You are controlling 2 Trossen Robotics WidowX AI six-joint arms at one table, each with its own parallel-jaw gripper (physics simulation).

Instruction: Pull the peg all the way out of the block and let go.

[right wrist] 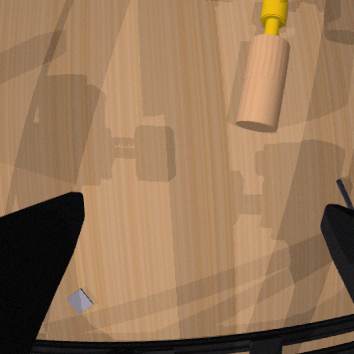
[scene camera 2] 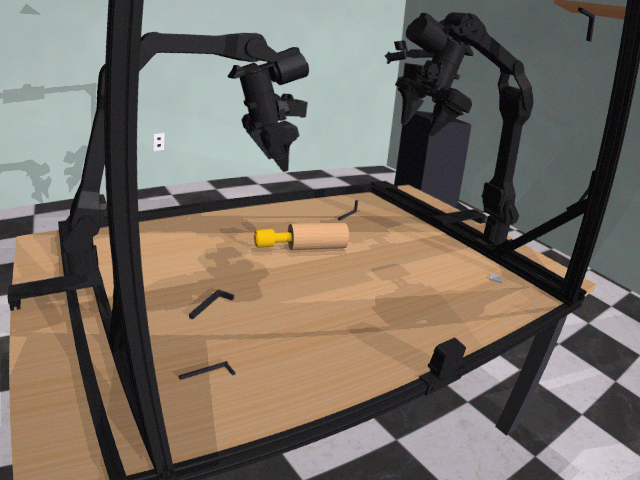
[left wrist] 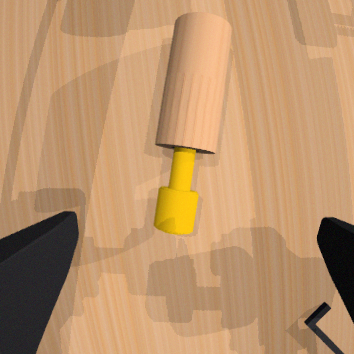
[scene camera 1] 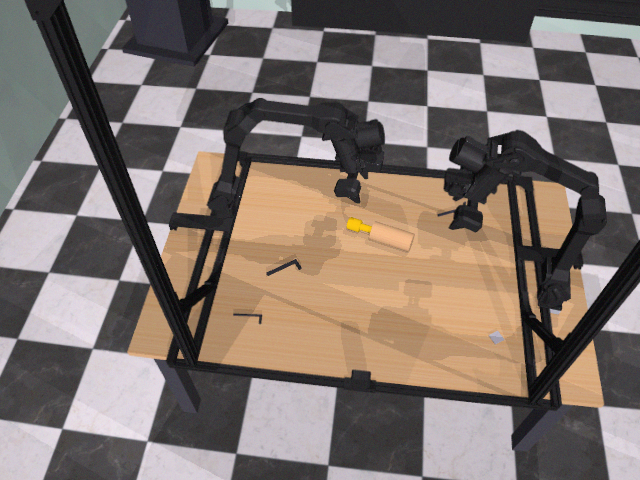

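Pixels of known places: left gripper, between the fingertips: (scene camera 2: 278,164) (left wrist: 202,227) (scene camera 1: 362,190); right gripper, between the fingertips: (right wrist: 207,211) (scene camera 2: 416,129) (scene camera 1: 452,214); left arm's base, origin of its link: (scene camera 2: 81,270) (scene camera 1: 223,212); right arm's base, origin of its link: (scene camera 2: 494,239) (scene camera 1: 549,298).
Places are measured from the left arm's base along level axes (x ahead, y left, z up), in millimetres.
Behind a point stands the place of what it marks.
Note:
The yellow peg (scene camera 1: 354,224) @(x 398, y 55, z 22 mm) (scene camera 2: 265,238) @(x 392, y 49, z 15 mm) (left wrist: 176,210) @(x 397, y 66, z 26 mm) (right wrist: 274,12) @(x 411, y 61, z 26 mm) lies with its thick head and part of its thin shaft outside the block; the shaft's other end is hidden inside. The block (scene camera 1: 391,237) @(x 513, y 35, z 29 mm) (scene camera 2: 320,235) @(x 506, y 30, z 21 mm) (left wrist: 195,85) @(x 503, y 56, z 37 mm) (right wrist: 264,82) @(x 520, y 48, z 36 mm) is a light wooden cylinder lying on its side. My left gripper (scene camera 1: 353,197) @(x 412, y 60, z 169 mm) (scene camera 2: 277,162) @(x 412, y 60, z 169 mm) (left wrist: 202,227) @(x 412, y 60, z 169 mm) is open and empty, above the table near the peg's head, which shows between and slightly ahead of the fingertips in the left wrist view. My right gripper (scene camera 1: 466,226) (scene camera 2: 419,128) @(x 657, y -40, z 271 mm) (right wrist: 207,211) @(x 657, y -40, z 271 mm) is open and empty, high up, beyond the block's far end.
Black L-shaped keys lie on the table: a thick one (scene camera 1: 283,266) @(x 238, y -126, z -12 mm) (scene camera 2: 204,304) @(x 230, y -137, z -11 mm) (left wrist: 318,314) @(x 276, y -105, z -11 mm), a thin one (scene camera 1: 248,314) @(x 200, y -301, z -13 mm) (scene camera 2: 204,370) @(x 198, y -304, z -14 mm), and another (scene camera 1: 445,212) @(x 648, y 210, z -12 mm) (scene camera 2: 348,212) @(x 666, y 223, z -11 mm) near the right gripper. A small grey piece (scene camera 1: 496,337) @(x 851, y -173, z -17 mm) (scene camera 2: 495,278) @(x 846, y -175, z -16 mm) (right wrist: 80,301) @(x 851, y -170, z -16 mm) lies at the right. Black frame bars (scene camera 1: 439,392) @(x 736, y -363, z -24 mm) edge the table.

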